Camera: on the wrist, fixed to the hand. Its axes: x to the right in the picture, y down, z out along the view.
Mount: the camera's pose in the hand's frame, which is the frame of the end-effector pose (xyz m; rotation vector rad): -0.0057 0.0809 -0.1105 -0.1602 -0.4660 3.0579
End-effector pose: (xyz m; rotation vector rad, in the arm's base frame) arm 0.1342 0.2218 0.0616 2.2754 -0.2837 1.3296
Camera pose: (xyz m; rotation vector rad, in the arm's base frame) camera 0.0142 0.2077 0.1264 0.0580 2.1930 -0.2971
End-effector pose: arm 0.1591 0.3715 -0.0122 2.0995 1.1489 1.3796
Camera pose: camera 0.0945 0.3056 0.0892 -1.2352 1.9954 -0.2699
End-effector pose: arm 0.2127 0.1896 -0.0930 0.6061 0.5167 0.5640
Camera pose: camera 0.1156 0.2833 -0.1171 -0.6908 1.2015 -2.3730
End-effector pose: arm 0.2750 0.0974 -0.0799 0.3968 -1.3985 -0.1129
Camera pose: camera 0.3688 0.1969 -0.0710 2.0885 0.9391 -2.0939
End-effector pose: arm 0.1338 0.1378 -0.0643 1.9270 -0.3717 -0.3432
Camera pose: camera 0.1655 0.2035 0.0517 -0.5289 -2.4934 1.1432
